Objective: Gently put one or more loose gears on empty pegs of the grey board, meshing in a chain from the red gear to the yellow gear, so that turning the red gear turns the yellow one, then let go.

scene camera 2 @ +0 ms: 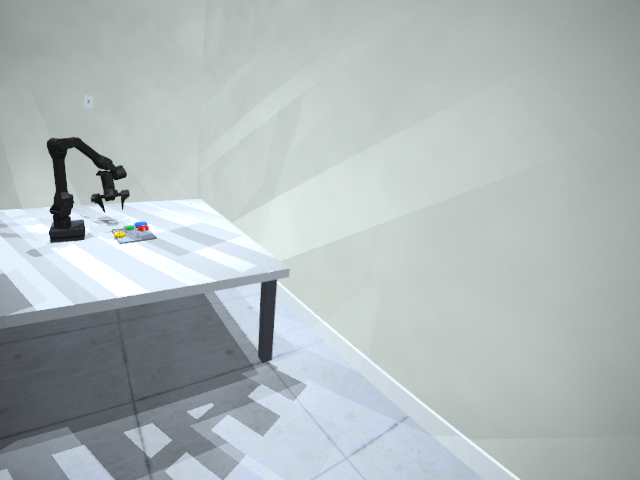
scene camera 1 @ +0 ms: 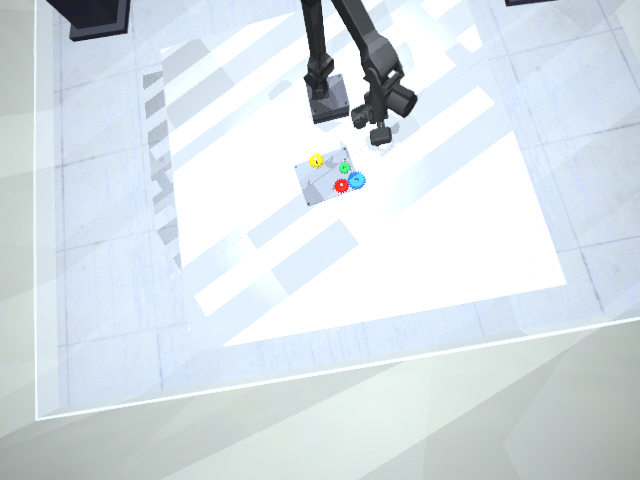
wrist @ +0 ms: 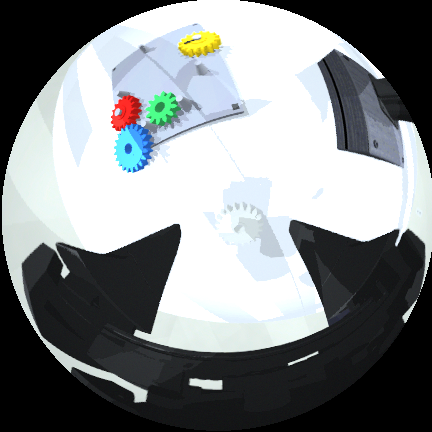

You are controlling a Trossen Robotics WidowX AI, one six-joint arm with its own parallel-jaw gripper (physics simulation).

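Frame: origin at the arm's base, x ahead, y left, z up, level; millimetres.
Where they show: gripper, fingertip midpoint: point(scene camera 2: 113, 211) point(wrist: 236, 227); arm's base, origin of the base link: point(scene camera 2: 62, 227) point(scene camera 1: 320, 91).
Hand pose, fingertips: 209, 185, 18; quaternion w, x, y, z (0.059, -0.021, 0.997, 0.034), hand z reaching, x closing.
Note:
Each offset is from my fingertips to the top centre of the thing, as dx, dy, dz. "spot": to the spot under its first point. Level surfaces: height alone.
My gripper point(scene camera 2: 113, 210) point(wrist: 236, 227) is open and empty, above a pale white gear @[-5, +39, -57] point(scene camera 1: 385, 147) point(scene camera 2: 112, 222) point(wrist: 245, 225) lying off the board. The grey board @[+101, -182, -44] point(scene camera 1: 323, 178) point(scene camera 2: 135, 238) point(wrist: 220, 92) has the red gear @[spot: +155, -128, -45] point(scene camera 1: 341, 185) point(scene camera 2: 143, 227) point(wrist: 129, 111) and yellow gear @[+45, -217, -49] point(scene camera 1: 312, 162) point(scene camera 2: 119, 234) point(wrist: 200, 45) on pegs. The green gear @[+85, -113, -49] point(scene camera 1: 344, 167) point(scene camera 2: 129, 227) point(wrist: 167, 111) is between bare pegs in the wrist view; its hole looks dark. The blue gear @[+137, -72, -49] point(scene camera 1: 356, 180) point(scene camera 2: 141, 224) point(wrist: 137, 152) overlaps the board edge, close to red; contact is unclear.
The arm's dark base point(scene camera 1: 329, 104) point(scene camera 2: 67, 230) point(wrist: 367, 110) stands near the board. Bare pegs rise from the board, including one @[+41, -162, -46] point(wrist: 200, 66) near the yellow gear. The table @[dz -75] point(scene camera 1: 439, 248) point(scene camera 2: 206, 268) has strong bright patches and shadows.

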